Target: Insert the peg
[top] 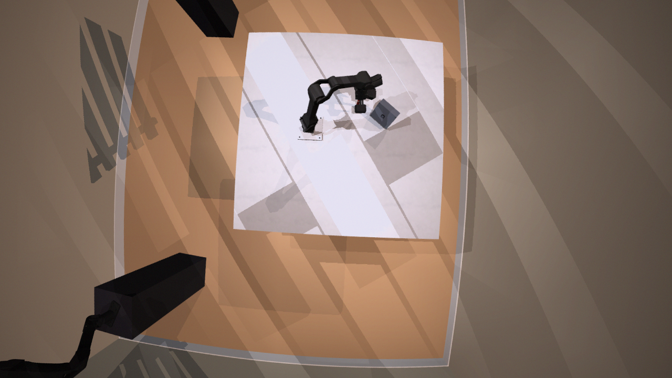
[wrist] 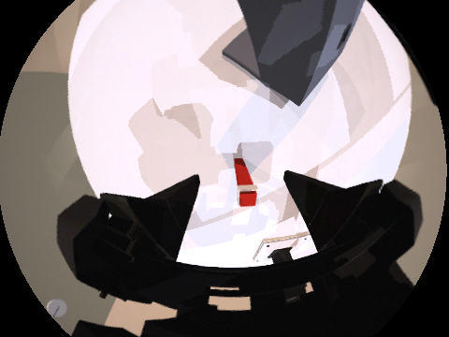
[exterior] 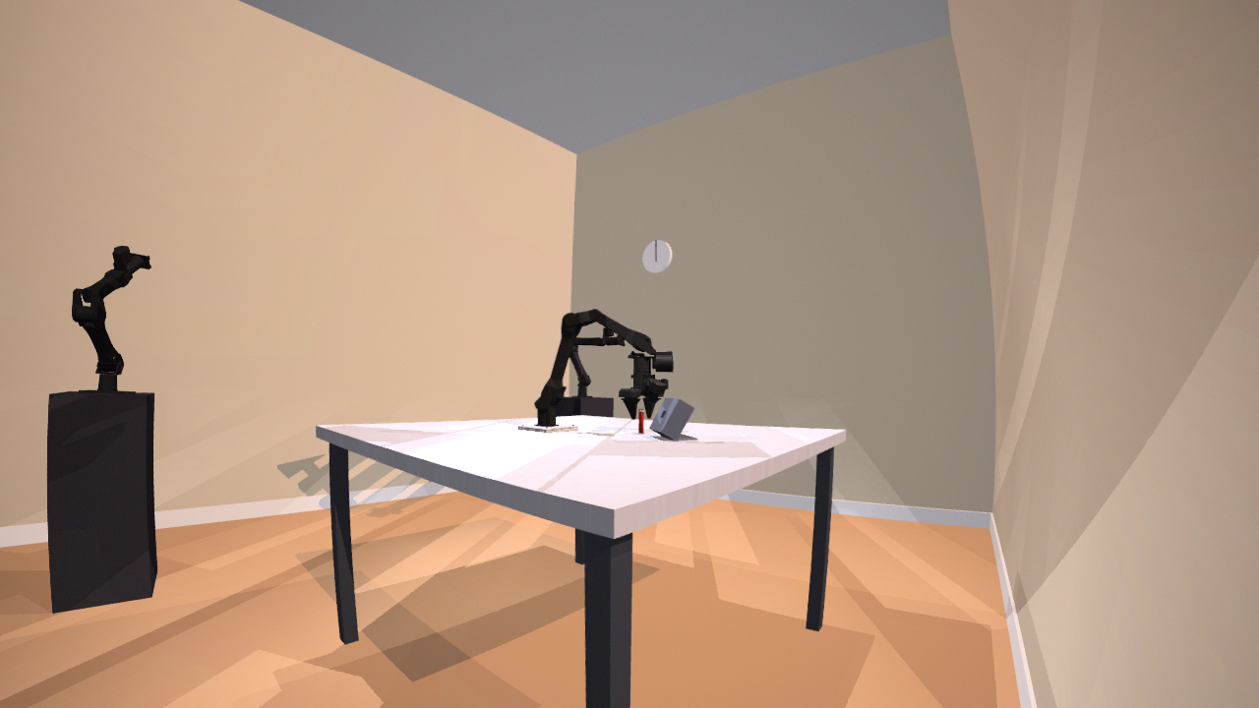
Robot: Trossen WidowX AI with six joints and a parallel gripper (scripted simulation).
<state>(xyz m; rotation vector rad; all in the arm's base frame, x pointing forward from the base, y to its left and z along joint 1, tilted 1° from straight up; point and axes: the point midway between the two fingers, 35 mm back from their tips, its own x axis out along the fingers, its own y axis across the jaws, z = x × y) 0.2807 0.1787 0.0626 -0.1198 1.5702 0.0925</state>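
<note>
The red peg lies 10 mm above my gripper tip. From my gripper tip the other things lie so: grey sloped panel (160 mm ahead, 50 mm to the right, 10 mm above).
</note>
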